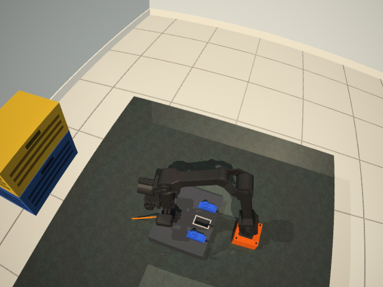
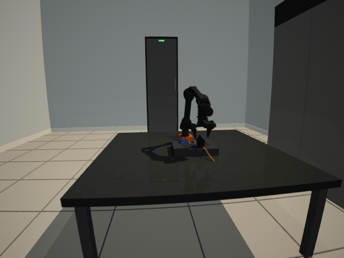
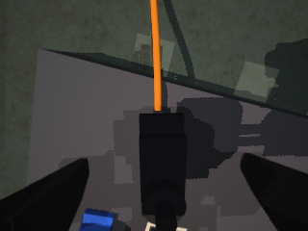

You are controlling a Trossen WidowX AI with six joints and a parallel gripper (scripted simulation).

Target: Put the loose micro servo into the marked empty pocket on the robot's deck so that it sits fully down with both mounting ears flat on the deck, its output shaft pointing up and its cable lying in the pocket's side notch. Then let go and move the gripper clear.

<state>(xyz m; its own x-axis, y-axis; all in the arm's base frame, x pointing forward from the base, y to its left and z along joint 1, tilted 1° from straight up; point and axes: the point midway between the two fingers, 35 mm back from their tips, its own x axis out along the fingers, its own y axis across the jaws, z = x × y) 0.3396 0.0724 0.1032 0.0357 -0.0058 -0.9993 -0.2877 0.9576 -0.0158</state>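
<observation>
My gripper tip is now 40 mm past the dark grey deck, 40 mm to the left of it and 90 mm above it.
</observation>
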